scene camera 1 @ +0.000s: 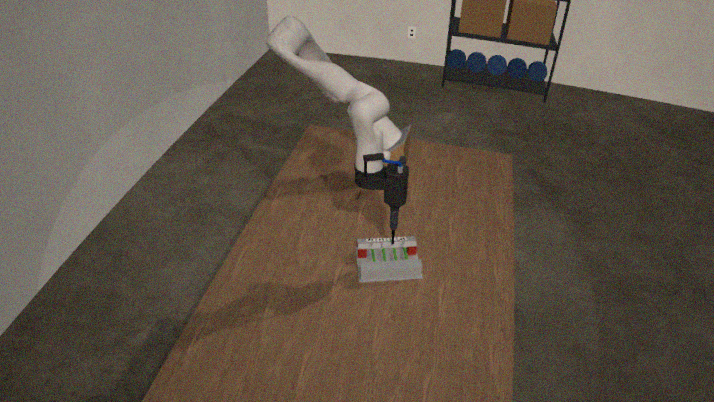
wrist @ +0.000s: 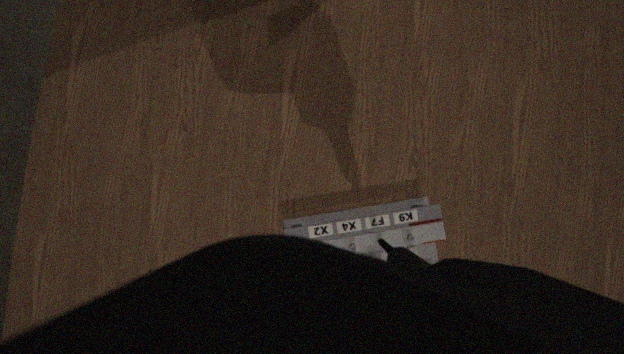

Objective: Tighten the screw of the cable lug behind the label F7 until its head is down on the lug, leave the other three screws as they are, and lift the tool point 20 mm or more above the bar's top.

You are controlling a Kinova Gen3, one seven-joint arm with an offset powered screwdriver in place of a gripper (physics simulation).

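Frame: origin at the arm's base, x ahead, y left, z up, level; millimetres.
Where they show: end effector, tool point: [scene camera 1: 392,243] [wrist: 380,242]; arm's base, origin of the base link: [scene camera 1: 392,141].
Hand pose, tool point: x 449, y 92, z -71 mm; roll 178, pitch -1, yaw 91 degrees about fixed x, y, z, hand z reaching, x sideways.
Things, the pixels of their top centre, and the offset from my tool point. "pt": a spot on its surface instead. Level surfaces: height alone.
- screwdriver, middle of its top: [wrist: 400,259] [scene camera 1: 393,228] 1 mm back, 1 mm right, 64 mm up
- label F7, middle of its top: [wrist: 377,221] 22 mm back, 7 mm right, 3 mm down
- label K9, middle of its top: [wrist: 405,216] 32 mm back, 23 mm left, 3 mm down
- label X4, middle of its top: [wrist: 348,226] 12 mm back, 37 mm right, 3 mm down
- label X2, middle of its top: [wrist: 320,230] 1 mm back, 67 mm right, 3 mm down
- grey terminal block, surface spot: [scene camera 1: 390,272] pt 102 mm ahead, 15 mm left, 14 mm down
- wooden table, its level: 45 mm down
The screwdriver [scene camera 1: 393,243] [wrist: 381,242] points down, its thin dark tip at the bar [scene camera 1: 375,245] [wrist: 426,231]. In the wrist view the tip is just behind the label F7 [wrist: 377,221] and covers the screw place there. Whether it touches the screw, and how high the screw's head stands, cannot be told. The label K9 [wrist: 405,216] and the label X4 [wrist: 348,225] lie on either side, with the label X2 [wrist: 320,230] at the end. A screw [wrist: 410,237] behind K9 and a screw [wrist: 352,246] behind X4 show small; the X2 screw is hidden. The tool has no fingers.
The bar is part of a grey terminal block [scene camera 1: 390,272] on the wooden table [scene camera 1: 465,300] [wrist: 150,150]. Red blocks [scene camera 1: 362,253] [scene camera 1: 412,250] stand at its ends, with green strips [scene camera 1: 384,254] between. The tool's dark body covers the lower wrist view. A shelf rack [scene camera 1: 500,38] stands far back.
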